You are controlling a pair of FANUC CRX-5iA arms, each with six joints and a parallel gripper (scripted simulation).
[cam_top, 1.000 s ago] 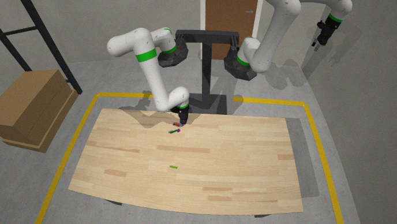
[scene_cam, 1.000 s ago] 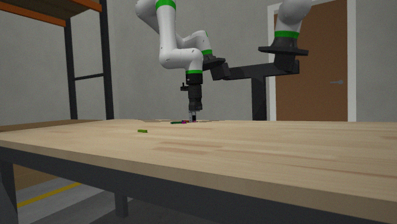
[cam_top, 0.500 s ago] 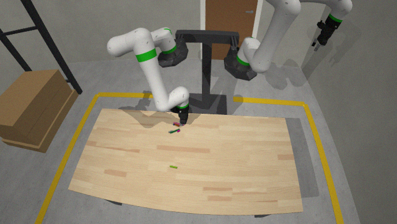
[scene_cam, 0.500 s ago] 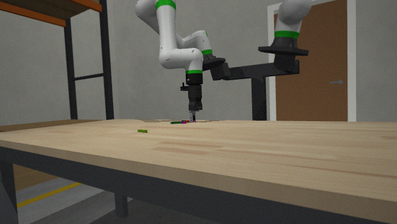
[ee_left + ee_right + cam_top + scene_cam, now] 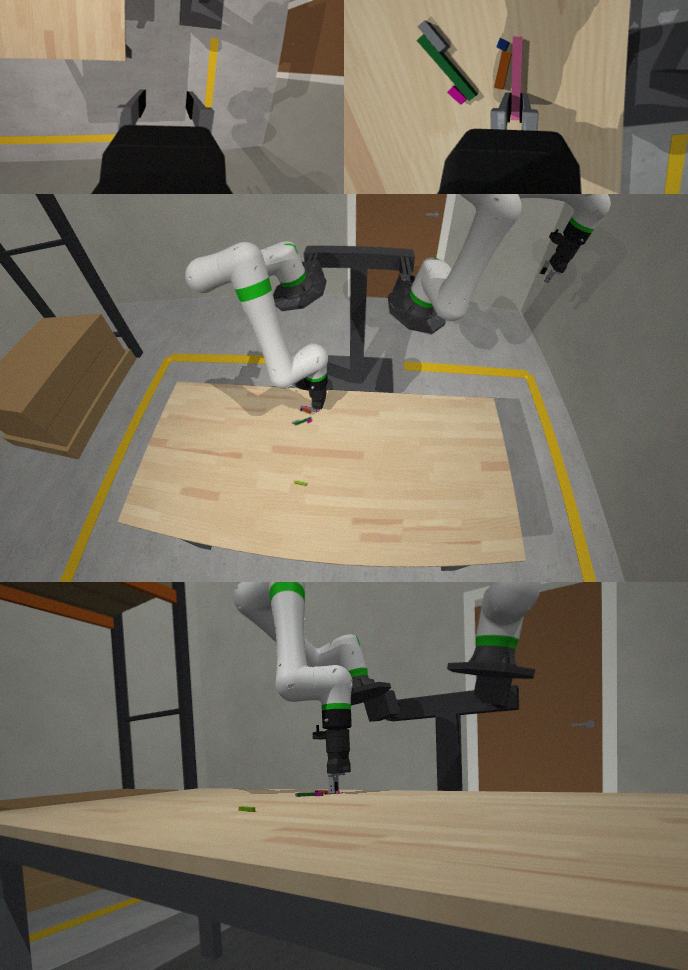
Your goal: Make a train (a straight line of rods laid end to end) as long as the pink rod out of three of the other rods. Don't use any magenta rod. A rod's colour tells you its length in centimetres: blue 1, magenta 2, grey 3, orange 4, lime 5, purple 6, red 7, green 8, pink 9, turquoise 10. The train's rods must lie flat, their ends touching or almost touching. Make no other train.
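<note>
Right now the orange rod is 20 mm ahead of my right hand, 30 mm to the right of it and 20 mm below it. Round my right hand: magenta rod 70 mm ahead, 20 mm below; then pink rod 20 mm to the right, 20 mm below; then blue rod 20 mm ahead, 60 mm to the right, 20 mm below.
</note>
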